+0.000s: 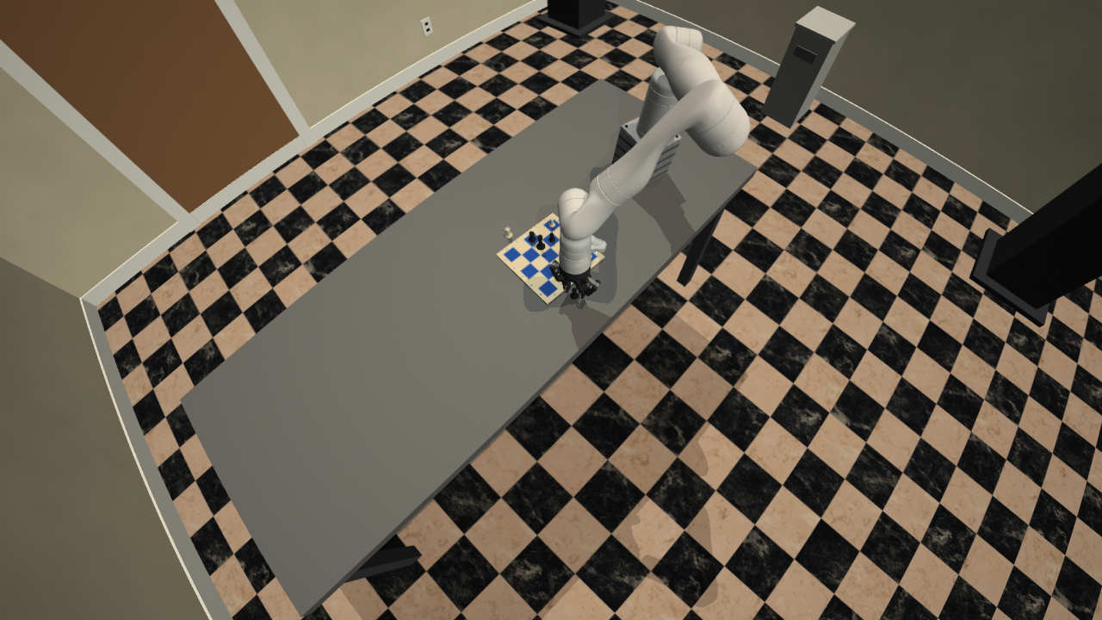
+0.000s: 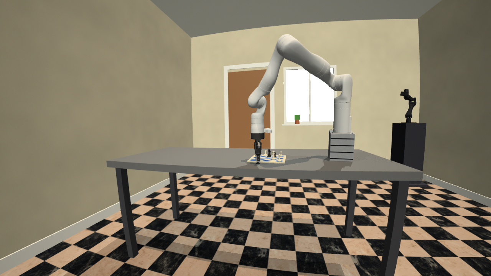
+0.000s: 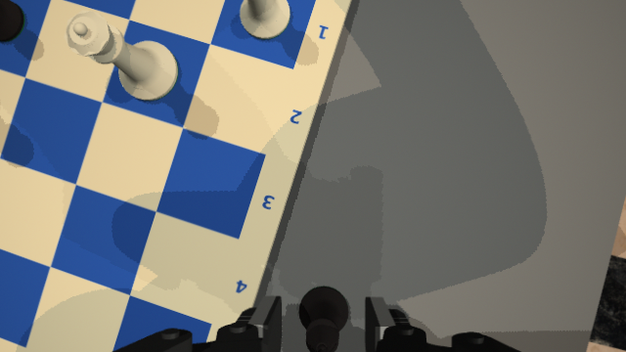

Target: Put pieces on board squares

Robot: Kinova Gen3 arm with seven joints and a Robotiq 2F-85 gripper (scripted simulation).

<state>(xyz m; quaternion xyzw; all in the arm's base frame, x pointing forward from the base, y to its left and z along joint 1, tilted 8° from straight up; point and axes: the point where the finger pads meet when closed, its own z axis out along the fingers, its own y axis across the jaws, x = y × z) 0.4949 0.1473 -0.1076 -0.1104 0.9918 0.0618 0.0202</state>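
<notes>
Now: the black bishop 10 mm below my hand. Round my hand: tall black piece: 50 mm behind, 180 mm to the right; chessboard: 50 mm behind, 140 mm to the right, 30 mm below; tall white piece: 80 mm behind, 100 mm to the right.
</notes>
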